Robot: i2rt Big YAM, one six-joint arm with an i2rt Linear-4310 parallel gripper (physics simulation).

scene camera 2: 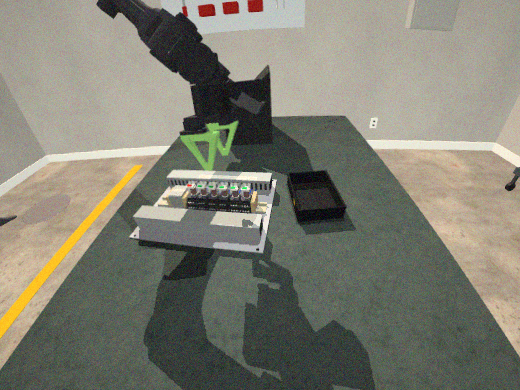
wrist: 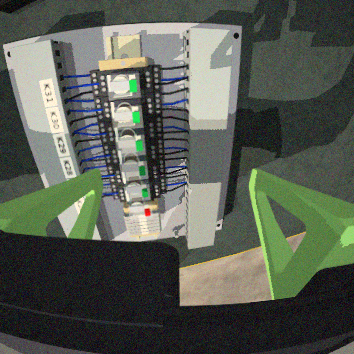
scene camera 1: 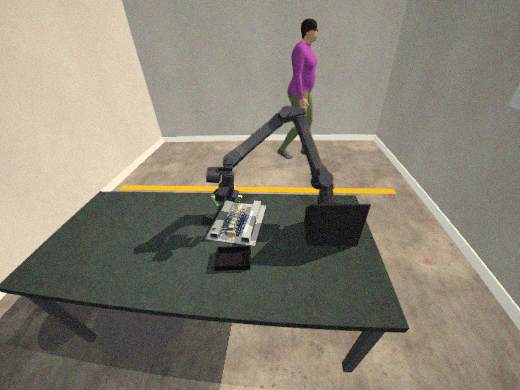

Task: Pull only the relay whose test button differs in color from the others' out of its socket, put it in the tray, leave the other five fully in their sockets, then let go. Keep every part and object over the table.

Observation:
I see my gripper point(scene camera 2: 217, 162) and a panel plate point(wrist: 162, 42).
My gripper is seen too in the wrist view point(wrist: 175, 176).

